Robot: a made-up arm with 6 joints.
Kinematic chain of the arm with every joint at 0, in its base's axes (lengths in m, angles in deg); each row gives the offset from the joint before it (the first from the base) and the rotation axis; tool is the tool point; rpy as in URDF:
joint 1: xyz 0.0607 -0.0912 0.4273 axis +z
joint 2: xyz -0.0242 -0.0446 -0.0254 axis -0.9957 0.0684 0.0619
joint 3: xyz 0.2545 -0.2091 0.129 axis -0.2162 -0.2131 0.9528
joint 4: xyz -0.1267 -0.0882 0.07 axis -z
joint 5: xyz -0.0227 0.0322 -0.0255 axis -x
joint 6: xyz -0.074 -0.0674 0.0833 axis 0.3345 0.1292 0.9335
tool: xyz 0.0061 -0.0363 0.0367 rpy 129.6 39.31 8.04
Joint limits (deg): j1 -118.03..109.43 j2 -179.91..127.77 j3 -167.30..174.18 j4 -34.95..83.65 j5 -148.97..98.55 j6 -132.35..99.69
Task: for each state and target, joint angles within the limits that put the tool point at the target. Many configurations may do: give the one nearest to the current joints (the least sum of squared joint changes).
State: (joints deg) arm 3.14 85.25 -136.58 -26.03 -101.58 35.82
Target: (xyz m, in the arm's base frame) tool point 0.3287 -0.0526 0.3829
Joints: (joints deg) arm -21.05 77.12 -136.49 -28.32 -107.70 38.19
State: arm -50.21 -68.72 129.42 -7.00 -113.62 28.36
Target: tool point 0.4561 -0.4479 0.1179
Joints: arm -9.18 -82.87 121.56 -4.35 -108.14 18.12
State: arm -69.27 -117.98 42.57 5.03 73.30 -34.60
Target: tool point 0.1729 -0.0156 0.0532
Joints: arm -64.02 -153.62 44.95 -0.62 86.85 -39.12
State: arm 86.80 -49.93 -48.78 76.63 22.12 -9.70
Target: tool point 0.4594 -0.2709 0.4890
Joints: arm 53.85 -56.34 -45.20 72.41 22.20 -8.04
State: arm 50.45 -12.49 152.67 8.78 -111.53 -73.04
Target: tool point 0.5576 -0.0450 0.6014
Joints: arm 30.90 -26.72 174.18 -21.31 -111.91 -66.77
